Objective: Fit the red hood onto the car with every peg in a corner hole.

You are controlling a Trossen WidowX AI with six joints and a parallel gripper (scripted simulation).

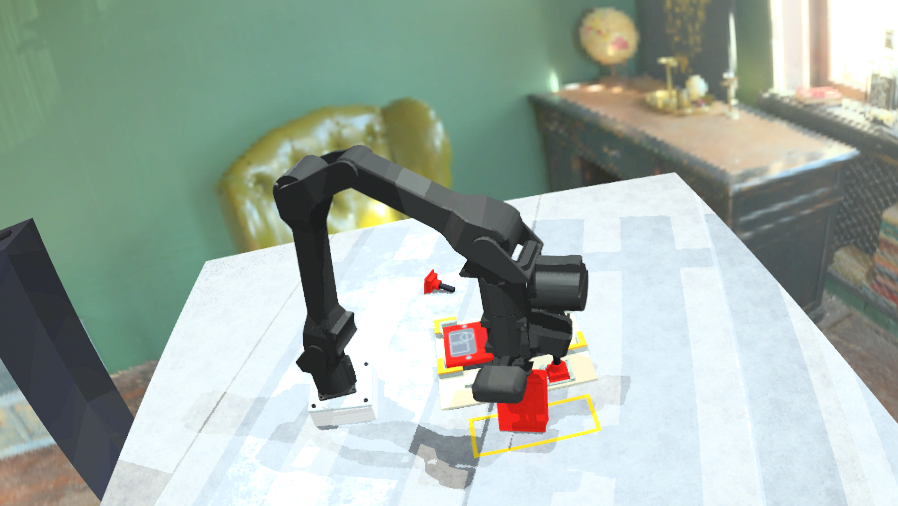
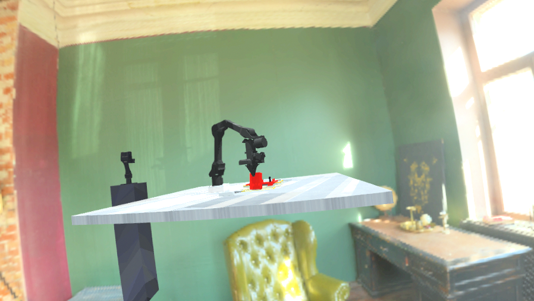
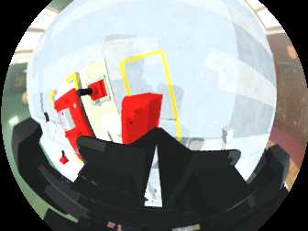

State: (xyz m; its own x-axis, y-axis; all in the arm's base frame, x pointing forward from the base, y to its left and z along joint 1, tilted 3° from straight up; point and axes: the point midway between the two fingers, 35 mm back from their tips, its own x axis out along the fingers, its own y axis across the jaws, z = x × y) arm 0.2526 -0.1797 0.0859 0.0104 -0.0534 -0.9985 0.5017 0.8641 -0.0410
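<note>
The black upright stick lies 90 mm to the left of my gripper tip, 90 mm ahead of it and 40 mm below it. From my gripper tip the other things lie so: black wheel: 400 mm to the left, 160 mm ahead, 70 mm below; grey engine block: 210 mm to the left, 80 mm ahead, 50 mm below; red hood: 30 mm below, 10 mm to the left, 10 mm ahead.
</note>
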